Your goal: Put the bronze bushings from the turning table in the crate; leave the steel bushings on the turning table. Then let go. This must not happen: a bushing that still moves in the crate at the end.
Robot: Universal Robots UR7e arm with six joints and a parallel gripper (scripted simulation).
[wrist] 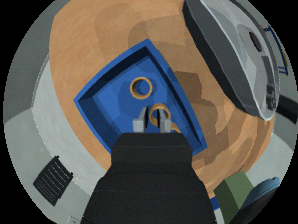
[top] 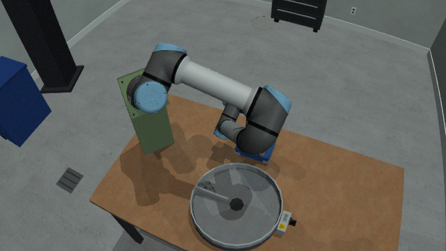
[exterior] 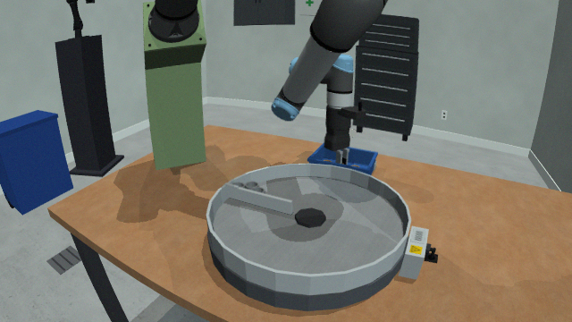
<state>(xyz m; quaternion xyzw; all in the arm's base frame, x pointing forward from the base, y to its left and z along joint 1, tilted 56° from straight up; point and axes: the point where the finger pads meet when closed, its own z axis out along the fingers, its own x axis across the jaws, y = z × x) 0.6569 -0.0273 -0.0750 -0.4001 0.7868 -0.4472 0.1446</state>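
Right now my hand is 20 mm to the right of the blue crate and 10 mm short of it. The rest, counted from my hand: grey turning table (340 mm to the right, 90 mm behind, 20 mm above).
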